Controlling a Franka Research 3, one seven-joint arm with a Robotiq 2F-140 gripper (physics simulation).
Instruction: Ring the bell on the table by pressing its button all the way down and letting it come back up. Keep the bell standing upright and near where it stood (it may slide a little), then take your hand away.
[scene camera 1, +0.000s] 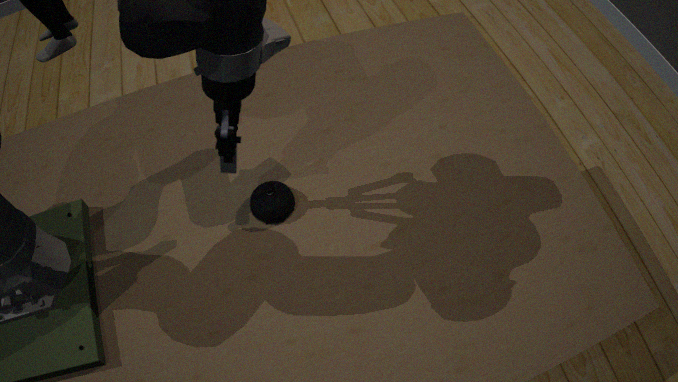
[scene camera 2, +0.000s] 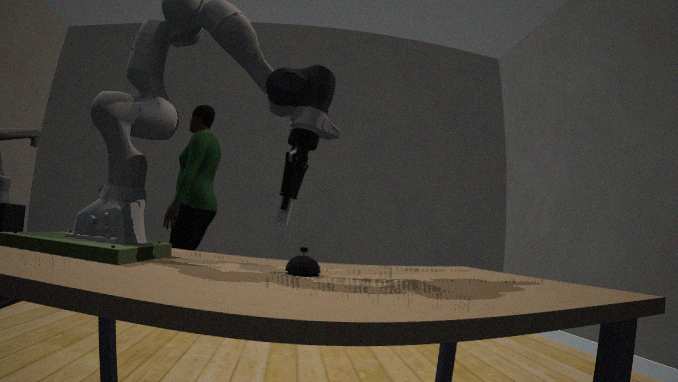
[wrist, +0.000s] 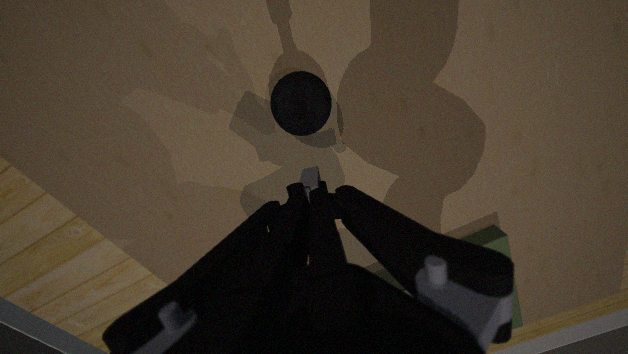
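Observation:
The black domed bell (scene camera 1: 272, 203) (scene camera 2: 303, 266) (wrist: 301, 103) stands upright on the table. Its small button (scene camera 2: 303, 249) sticks up from the top in the scene camera 2 view. My gripper (scene camera 1: 228, 167) (scene camera 2: 283, 218) (wrist: 313, 179) is shut and empty, with its fingertips together. It points down, tilted slightly, and hangs above the table, higher than the button and a little to the robot-base side of the bell. The fingertips do not touch the bell; a gap shows between them in the scene camera 2 view.
The green base plate (scene camera 1: 92, 320) (scene camera 2: 120, 252) (wrist: 500, 245) carries the robot's base at one end of the table (scene camera 1: 575, 280) (scene camera 2: 225, 305). A person in a green top (scene camera 2: 200, 170) stands behind the table. The arm's shadows fall around the bell.

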